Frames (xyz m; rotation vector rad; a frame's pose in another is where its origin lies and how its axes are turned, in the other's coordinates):
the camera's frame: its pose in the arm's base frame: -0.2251 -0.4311 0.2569 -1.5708 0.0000 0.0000
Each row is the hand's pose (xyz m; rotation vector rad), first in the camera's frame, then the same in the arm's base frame.
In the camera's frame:
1: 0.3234 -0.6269 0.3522 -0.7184 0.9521 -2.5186
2: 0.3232 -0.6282 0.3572 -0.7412 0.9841 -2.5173
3: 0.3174 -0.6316 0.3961 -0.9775 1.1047 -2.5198
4: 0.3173 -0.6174 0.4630 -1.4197 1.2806 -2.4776
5: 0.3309 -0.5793 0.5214 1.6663 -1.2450 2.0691
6: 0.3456 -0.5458 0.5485 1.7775 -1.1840 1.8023
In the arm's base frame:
1: 0.0983 -0.0789 0.8838 0.9239 1.1881 2.6324
2: 0.0981 -0.0739 0.8851 0.9162 1.1507 2.6278
3: 0.0923 -0.0350 0.8885 0.8972 0.9747 2.4965
4: 0.0922 0.0319 0.8743 0.8558 0.7121 2.2357
5: 0.1058 0.0903 0.8362 0.7982 0.4835 1.9444
6: 0.1205 0.1174 0.8027 0.7548 0.3625 1.7506

